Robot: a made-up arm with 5 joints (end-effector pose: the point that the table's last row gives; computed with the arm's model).
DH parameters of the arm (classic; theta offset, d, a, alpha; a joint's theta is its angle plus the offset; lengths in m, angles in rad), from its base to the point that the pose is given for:
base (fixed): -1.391 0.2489 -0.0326 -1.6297
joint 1: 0 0.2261 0.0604 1.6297
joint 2: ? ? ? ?
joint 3: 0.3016 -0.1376 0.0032 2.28
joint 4: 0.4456 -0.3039 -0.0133 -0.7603
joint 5: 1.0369 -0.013 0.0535 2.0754
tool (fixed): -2.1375 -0.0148 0 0
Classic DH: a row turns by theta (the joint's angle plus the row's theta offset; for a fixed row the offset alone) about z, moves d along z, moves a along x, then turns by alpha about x.
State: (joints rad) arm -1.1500 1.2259 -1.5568 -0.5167 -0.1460
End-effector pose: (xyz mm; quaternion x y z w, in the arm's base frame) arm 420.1 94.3 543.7 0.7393 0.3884 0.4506 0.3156
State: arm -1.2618 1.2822 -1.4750 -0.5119 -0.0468
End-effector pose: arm 412.3 156.1 538.4 0.6797 0.4463 0.4260 0.3965
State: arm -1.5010 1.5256 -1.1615 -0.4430 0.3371
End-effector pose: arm 371.8 311.1 462.4 0.4390 0.5809 0.3493 0.5897
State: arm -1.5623 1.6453 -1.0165 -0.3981 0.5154
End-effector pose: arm 344.5 351.5 420.4 0.3270 0.6134 0.3348 0.6362
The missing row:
joint 2: -0.1798 0.0464 0.053 1.5708
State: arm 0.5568 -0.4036 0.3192 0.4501 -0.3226
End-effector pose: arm 187.6 7.1 474.2 0.5742 -0.3703 0.2506 0.6858
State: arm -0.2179 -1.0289 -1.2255 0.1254 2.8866
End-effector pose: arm 13.6 -67.1 465.9 0.2033 -0.1915 -0.9579 0.0662
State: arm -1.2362 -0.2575 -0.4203 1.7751 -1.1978
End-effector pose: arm 67.1 265.2 396.0 0.0898 -0.5323 0.7362 0.4082
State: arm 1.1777 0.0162 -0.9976 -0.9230 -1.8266
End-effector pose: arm 191.2 -243.1 64.5 -0.1567 0.3318 -0.8392 0.4015
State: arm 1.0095 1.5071 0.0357 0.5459 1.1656
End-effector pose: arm 166.3 -231.7 315.4 0.8769 -0.2743 0.1834 0.3494
